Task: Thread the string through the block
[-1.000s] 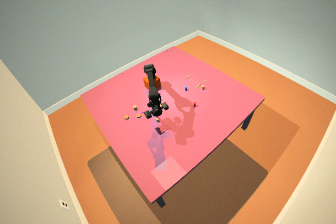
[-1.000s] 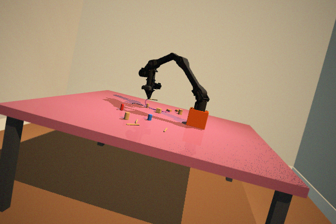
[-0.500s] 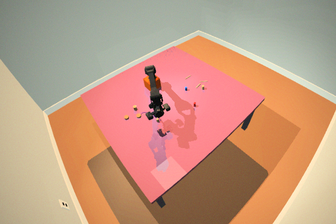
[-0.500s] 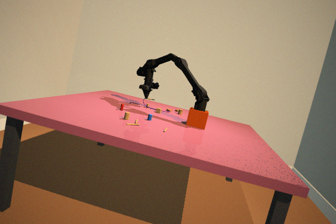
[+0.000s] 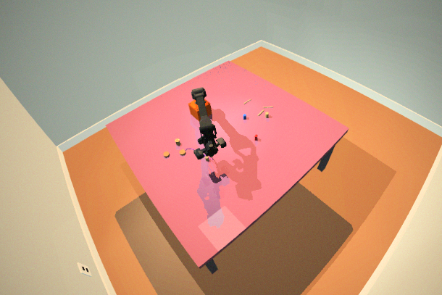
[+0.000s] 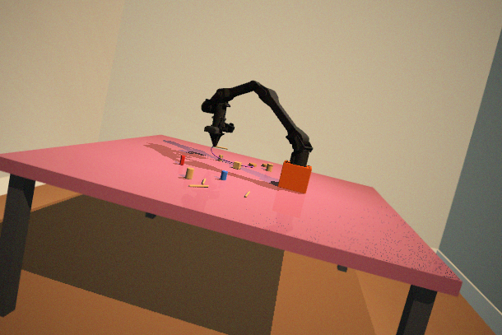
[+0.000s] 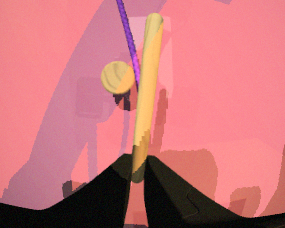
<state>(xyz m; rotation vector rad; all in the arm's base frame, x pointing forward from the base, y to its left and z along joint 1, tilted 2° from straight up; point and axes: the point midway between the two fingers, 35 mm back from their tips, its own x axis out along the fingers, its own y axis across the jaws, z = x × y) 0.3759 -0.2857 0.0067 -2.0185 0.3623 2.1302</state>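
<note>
My gripper tip is 130 mm past the wooden block, 110 mm to the right of it and 50 mm above it. From my gripper tip the other things lie so: round wooden button (210 mm behind, 70 mm to the right, 60 mm below); thin wooden stick (10 mm behind); red peg (310 mm to the left, 100 mm ahead, 40 mm below).
</note>
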